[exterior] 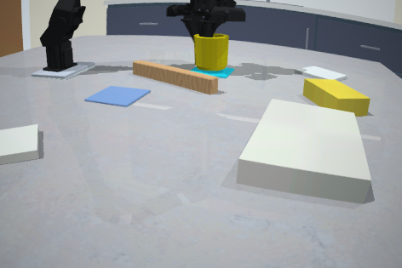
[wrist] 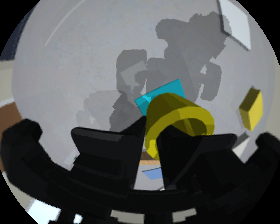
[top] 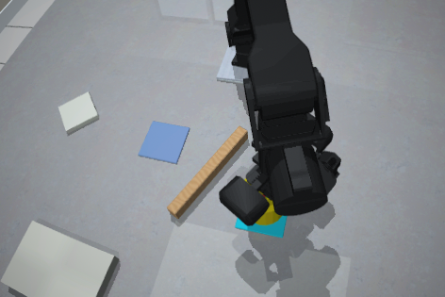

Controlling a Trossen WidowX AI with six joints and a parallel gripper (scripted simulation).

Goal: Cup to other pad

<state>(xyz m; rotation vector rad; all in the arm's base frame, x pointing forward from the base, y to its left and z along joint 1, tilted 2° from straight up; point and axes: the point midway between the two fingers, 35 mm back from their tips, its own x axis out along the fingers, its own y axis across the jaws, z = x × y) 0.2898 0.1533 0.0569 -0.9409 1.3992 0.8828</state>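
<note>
Right now the cyan pad is 30 mm ahead of my gripper tip, 10 mm to the right of it and 50 mm below it. Also, from my gripper tip: yellow cup: 20 mm ahead, 10 mm to the right; wooden bar: 10 mm behind, 120 mm to the right, 40 mm below; blue pad: 40 mm behind, 240 mm to the right, 50 mm below.
</note>
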